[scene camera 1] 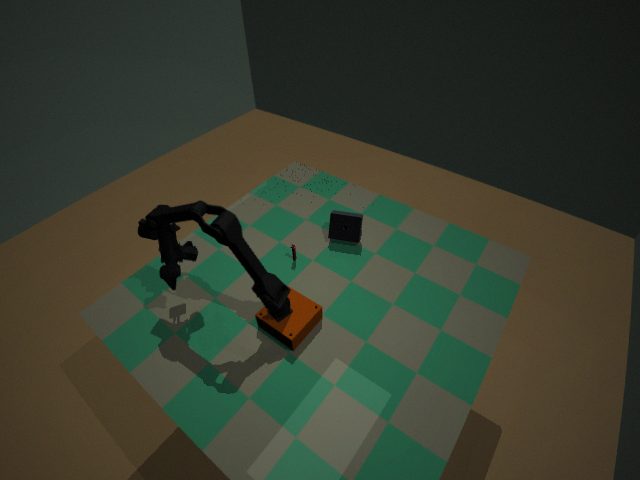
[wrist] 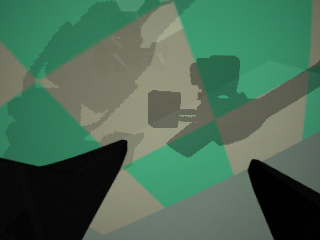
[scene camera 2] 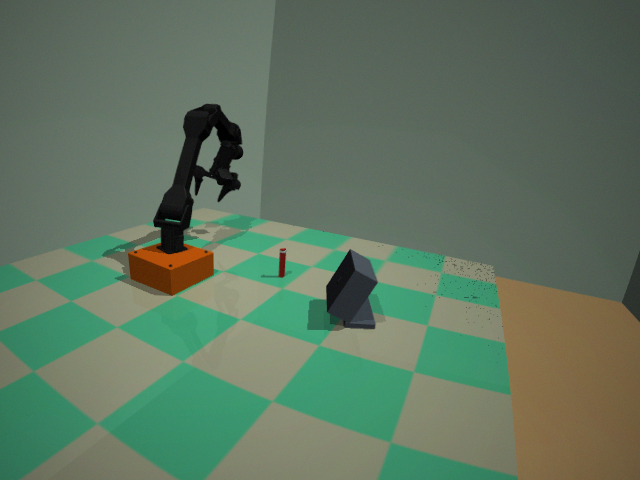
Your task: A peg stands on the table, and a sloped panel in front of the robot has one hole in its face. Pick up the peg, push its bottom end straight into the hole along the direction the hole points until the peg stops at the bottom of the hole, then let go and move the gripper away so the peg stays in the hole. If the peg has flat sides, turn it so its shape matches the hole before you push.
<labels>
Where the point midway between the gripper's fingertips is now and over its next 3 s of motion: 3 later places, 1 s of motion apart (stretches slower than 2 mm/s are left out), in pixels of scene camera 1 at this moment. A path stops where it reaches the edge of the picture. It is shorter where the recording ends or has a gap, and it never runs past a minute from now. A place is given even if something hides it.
The gripper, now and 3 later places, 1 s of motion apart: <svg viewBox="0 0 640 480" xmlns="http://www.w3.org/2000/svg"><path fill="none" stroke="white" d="M174 283L204 258L237 245L273 239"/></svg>
</labels>
